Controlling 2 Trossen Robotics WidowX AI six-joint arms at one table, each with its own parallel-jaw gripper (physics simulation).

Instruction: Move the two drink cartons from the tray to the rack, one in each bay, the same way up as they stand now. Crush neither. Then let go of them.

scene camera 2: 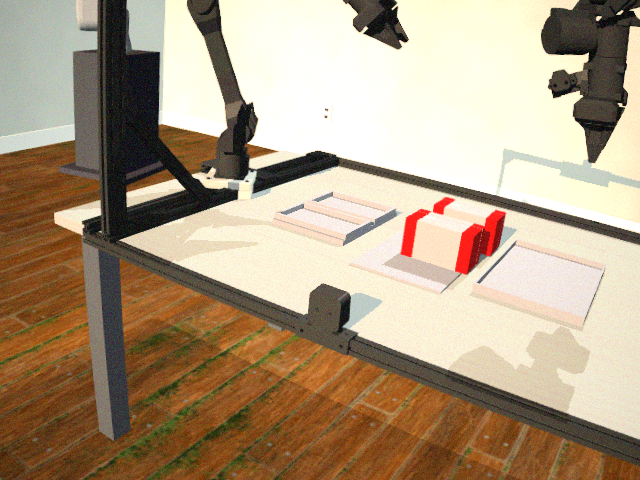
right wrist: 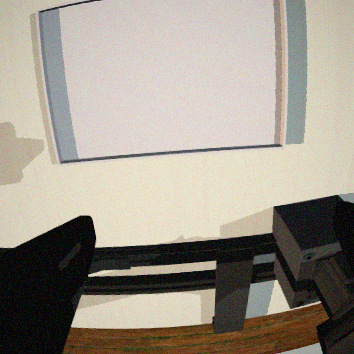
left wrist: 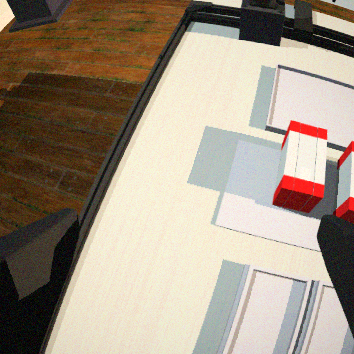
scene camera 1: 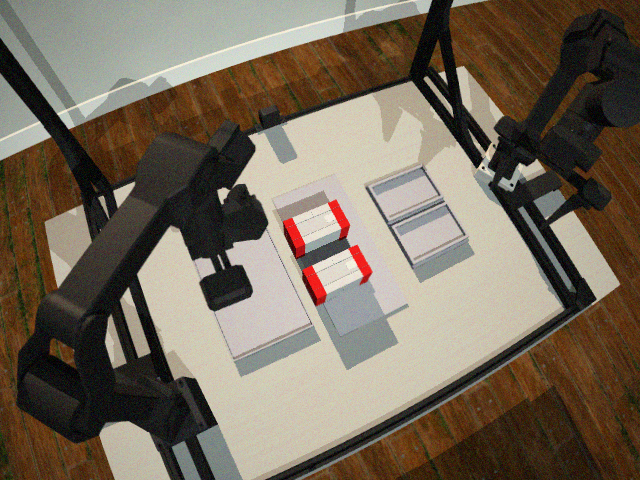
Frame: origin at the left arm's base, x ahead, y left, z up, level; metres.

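Seen in the pictures: left gripper, between the fingertips: (scene camera 2: 404, 45) (left wrist: 203, 225) (scene camera 1: 515, 209); right gripper, between the fingertips: (scene camera 2: 596, 156) (right wrist: 218, 222) (scene camera 1: 216, 267); left arm's base, origin of its link: (scene camera 2: 230, 175); right arm's base, origin of its link: (right wrist: 331, 273) (left wrist: 263, 0) (scene camera 1: 170, 413).
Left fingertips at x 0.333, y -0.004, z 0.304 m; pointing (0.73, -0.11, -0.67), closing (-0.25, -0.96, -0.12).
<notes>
Pixels of each thing's top centre, then the offset from my left fingertips to it. "spot": a spot on its surface instead.
- two-bay rack, centre of its top: (left wrist: 303, 329) (scene camera 2: 338, 210) (scene camera 1: 418, 210) dx -0.103, dy -0.120, dz -0.320 m
- small black block, a spot on its surface: (scene camera 2: 329, 307) (scene camera 1: 264, 111) spot: dx -0.120, dy -0.558, dz -0.301 m
Two white cartons with red ends, one (scene camera 1: 316, 227) (scene camera 2: 442, 240) (left wrist: 349, 182) and the other (scene camera 1: 337, 271) (scene camera 2: 467, 209) (left wrist: 304, 162), stand side by side, slightly apart, on the flat tray (scene camera 1: 382, 289) (scene camera 2: 379, 258) (left wrist: 265, 230). The two-bay rack (scene camera 1: 416, 211) (scene camera 2: 338, 212) (left wrist: 306, 312) is empty, right of the tray in scene camera 1. My left gripper (scene camera 1: 519, 205) (scene camera 2: 402, 44) (left wrist: 203, 225) is open and empty, high up and away from the cartons. My right gripper (scene camera 1: 225, 291) (scene camera 2: 592, 161) (right wrist: 218, 222) is open and empty, high above the table. Its fingers are seen side-on in scene camera 2.
A wide, shallow, empty single-compartment tray (scene camera 1: 268, 310) (scene camera 2: 542, 284) (right wrist: 175, 85) lies on the cartons' other side from the rack, beneath my right arm in scene camera 1. A small black block (scene camera 1: 269, 116) (scene camera 2: 329, 307) is fixed at the table edge. Dark frame posts rise at the table's sides.
</notes>
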